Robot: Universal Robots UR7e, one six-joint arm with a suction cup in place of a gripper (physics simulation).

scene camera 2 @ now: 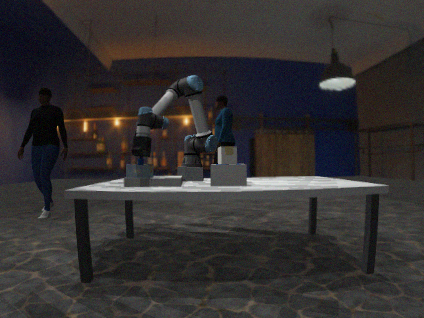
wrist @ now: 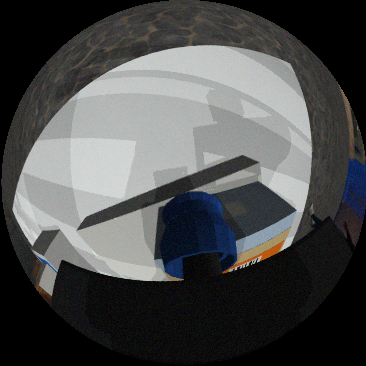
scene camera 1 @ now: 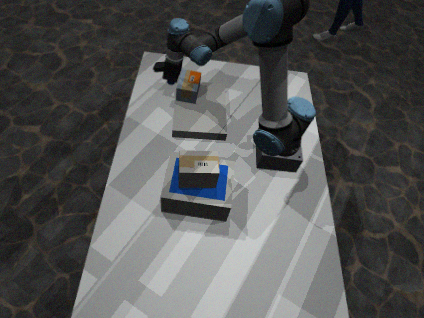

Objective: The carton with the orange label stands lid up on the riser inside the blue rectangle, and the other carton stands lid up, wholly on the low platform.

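Note:
The carton with the orange label [scene camera 1: 188,87] [scene camera 2: 139,171] [wrist: 260,205] stands at the far left of the low platform [scene camera 1: 200,122] [scene camera 2: 166,181] [wrist: 117,240], its orange-and-tan lid up. The other carton [scene camera 1: 199,179] [scene camera 2: 227,155] stands on the riser [scene camera 1: 195,206] [scene camera 2: 228,175] [wrist: 47,241] inside the blue rectangle [scene camera 1: 222,191]. Its white barcode label faces up. My suction cup [scene camera 1: 171,81] [scene camera 2: 140,162] [wrist: 192,200] points down beside the orange-label carton, near its lid height, and holds nothing. In the wrist view the cup hides part of this carton.
The robot base [scene camera 1: 278,156] [scene camera 2: 190,173] stands on the table [scene camera 1: 150,260] [scene camera 2: 300,185] [wrist: 100,160], to the right of the platform and riser in scene camera 1. The riser is taller than the platform. The table edge is close beyond my wrist. People stand on the floor.

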